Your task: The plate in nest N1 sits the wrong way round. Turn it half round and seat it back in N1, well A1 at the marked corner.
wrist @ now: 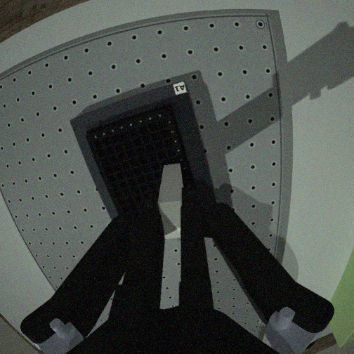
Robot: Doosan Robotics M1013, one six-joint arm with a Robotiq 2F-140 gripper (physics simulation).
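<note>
The nest [141, 101] is a dark blue-grey frame, turned at a slant in the upper middle of the wrist view, with a white A1 tag [179, 88] at its upper right corner. The tag reads upside down here. A black plate [132, 152] with a grid of wells lies inside the nest, with small bright dots along its top and right edges. My gripper [174, 178] is shut on a narrow pale grey piece [173, 185], whose far end shows over the plate's right part. The fingers hide the near end of the plate and nest. Contact with the plate cannot be told.
The nest stands on a grey board [240, 150] with rows of small holes, its raised right edge [285, 150] in view. A pale surface surrounds the board. A green area [345, 305] shows at the lower right. A long shadow crosses the board's right side.
</note>
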